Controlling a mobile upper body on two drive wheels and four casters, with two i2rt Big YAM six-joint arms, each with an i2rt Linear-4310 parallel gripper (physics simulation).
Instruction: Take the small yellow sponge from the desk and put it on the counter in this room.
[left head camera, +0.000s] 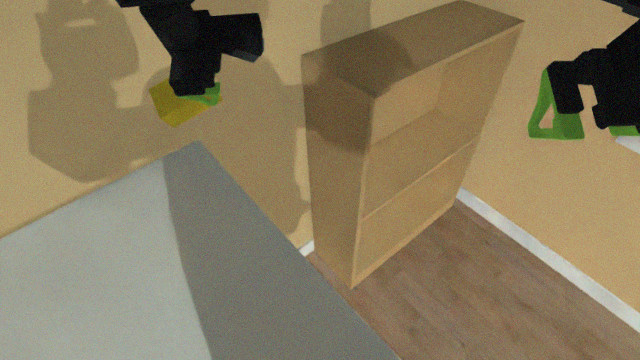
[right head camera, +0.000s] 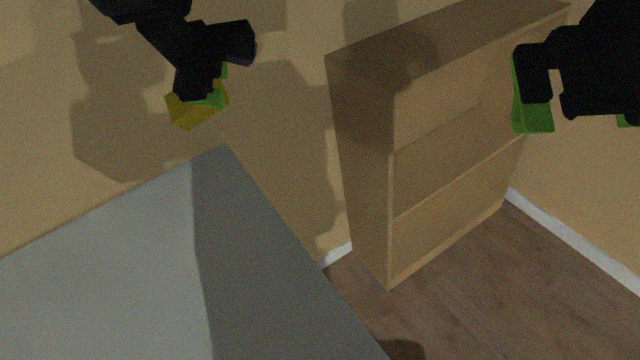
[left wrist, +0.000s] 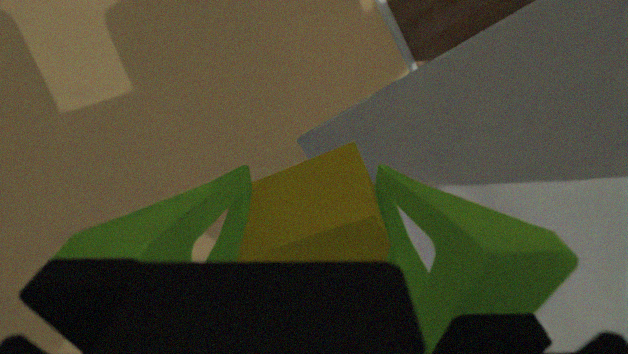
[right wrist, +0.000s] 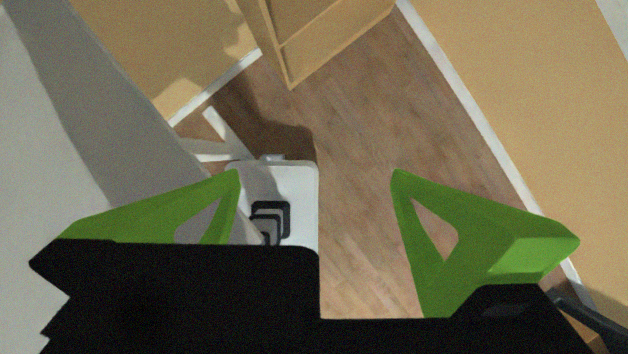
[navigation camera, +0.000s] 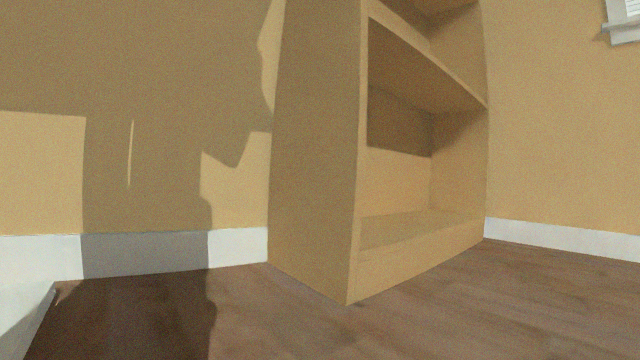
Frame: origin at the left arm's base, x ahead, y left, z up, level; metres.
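Seen in the pictures: left gripper, fingertip midpoint: (left head camera: 214, 88) (right head camera: 222, 93) (left wrist: 313, 176); right gripper, fingertip midpoint: (left head camera: 571, 130) (right head camera: 565, 123) (right wrist: 315, 177).
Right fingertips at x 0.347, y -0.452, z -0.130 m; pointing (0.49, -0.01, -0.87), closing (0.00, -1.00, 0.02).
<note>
A point is followed by its place in that frame.
The small yellow sponge (left head camera: 173, 114) @(y 0.059, x 0.539, z -0.227 m) (right head camera: 189, 120) @(y 0.055, x 0.545, z -0.236 m) (left wrist: 315, 200) @(y -0.004, x 0.586, z -0.199 m) is held in the air between the green fingers of my left gripper (left head camera: 201, 100) (right head camera: 209, 101) (left wrist: 313, 176) @(y -0.001, x 0.596, z -0.216 m), which is shut on it. It appears above the far corner of a pale grey table top (left head camera: 100, 250) @(y 0.263, x 0.423, z -0.460 m) (right head camera: 110, 250) @(y 0.306, x 0.405, z -0.460 m) (left wrist: 500, 125) @(y 0.048, x 0.494, z -0.460 m) in the head views. Part of the sponge is hidden by the gripper. My right gripper (left head camera: 596, 131) (right head camera: 582, 124) @(y -0.452, x 0.347, z -0.130 m) (right wrist: 315, 177) @(y -0.452, x 0.347, z -0.130 m) is open and empty, to the right of the table top. I cannot tell a counter apart in these views.
A wooden bookcase (left head camera: 332, 175) @(y -0.222, x 0.877, z -0.735 m) (right head camera: 367, 200) @(y -0.237, x 0.858, z -0.846 m) (right wrist: 259, 30) @(y -0.241, x 0.853, z -0.888 m) (navigation camera: 315, 150) @(y -0.241, x 0.853, z -1.139 m) stands against the wall beyond the table's right edge. White table legs (right wrist: 220, 125) and my white base (right wrist: 302, 190) @(y -0.399, x 0.163, z -1.150 m) show in the right wrist view. Tan walls meet at the bookcase.
</note>
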